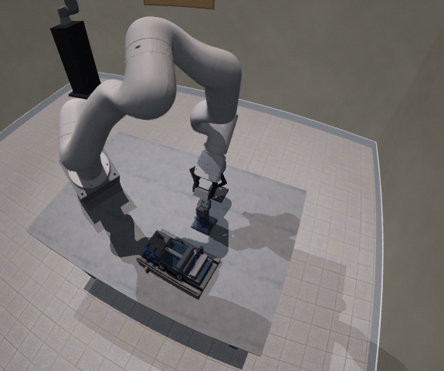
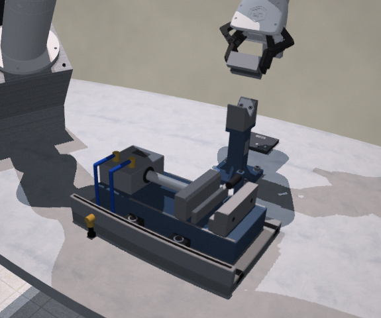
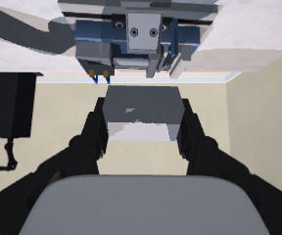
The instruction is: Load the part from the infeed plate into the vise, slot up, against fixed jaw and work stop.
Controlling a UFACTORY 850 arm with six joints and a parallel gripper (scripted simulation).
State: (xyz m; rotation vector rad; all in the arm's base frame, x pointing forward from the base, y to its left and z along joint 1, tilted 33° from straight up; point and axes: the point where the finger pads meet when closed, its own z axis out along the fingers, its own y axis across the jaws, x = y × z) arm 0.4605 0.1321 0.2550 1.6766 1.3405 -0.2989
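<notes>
The part is 10 mm to the right of my hand and 10 mm below it. Round my hand: black work stop: 50 mm ahead, 180 mm to the right, 150 mm below; cylinder rod: 50 mm behind, 220 mm to the right, 170 mm below; blue post: 190 mm below.
</notes>
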